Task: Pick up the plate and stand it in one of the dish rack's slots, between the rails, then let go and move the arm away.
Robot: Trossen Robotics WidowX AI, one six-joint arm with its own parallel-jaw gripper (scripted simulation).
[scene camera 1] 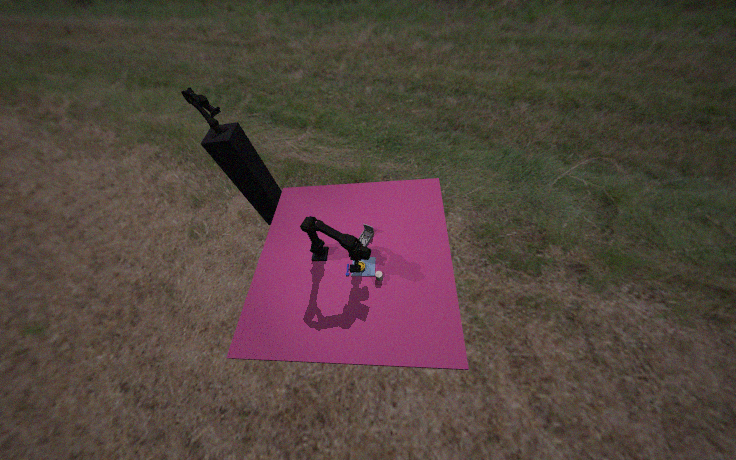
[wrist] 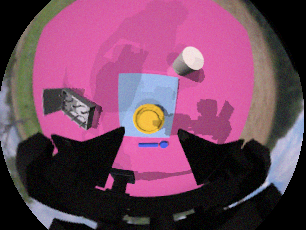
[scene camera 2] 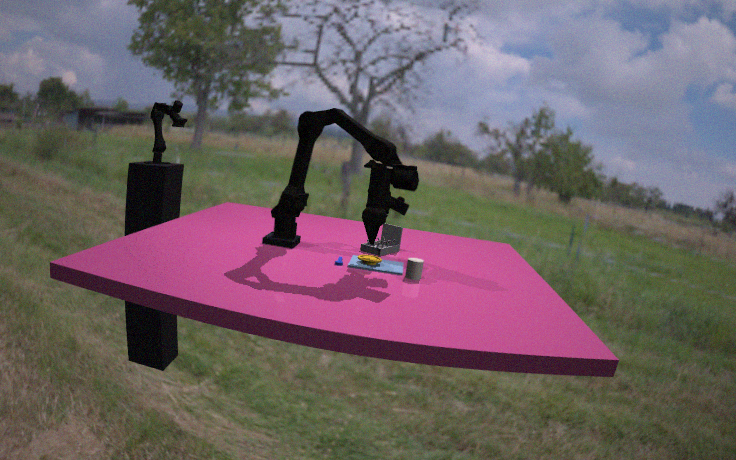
Observation:
My gripper is open, with nothing in its grasp. Also in view: a yellow plate, a grey dish rack and a light blue mat.
My gripper is seen too in the wrist view.

